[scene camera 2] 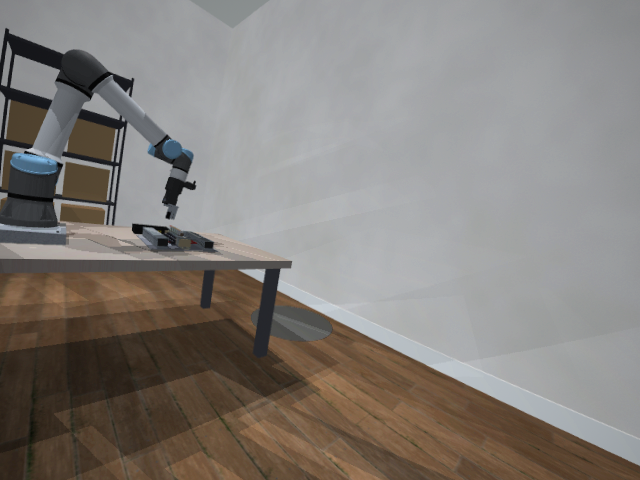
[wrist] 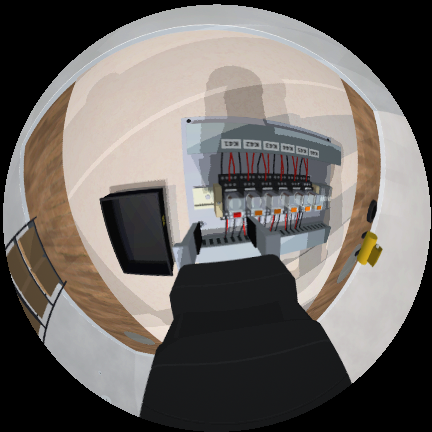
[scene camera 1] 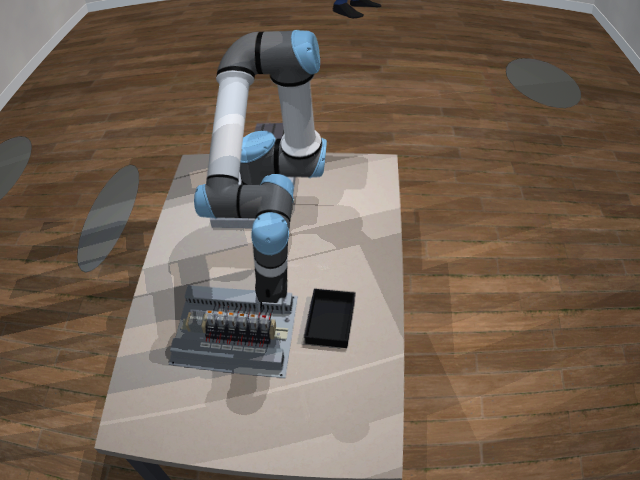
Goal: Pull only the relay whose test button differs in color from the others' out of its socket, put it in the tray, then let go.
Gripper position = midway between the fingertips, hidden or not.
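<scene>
The robot's scene takes in a grey panel point(wrist: 200, 169), along with the gripper point(wrist: 223, 228).
</scene>
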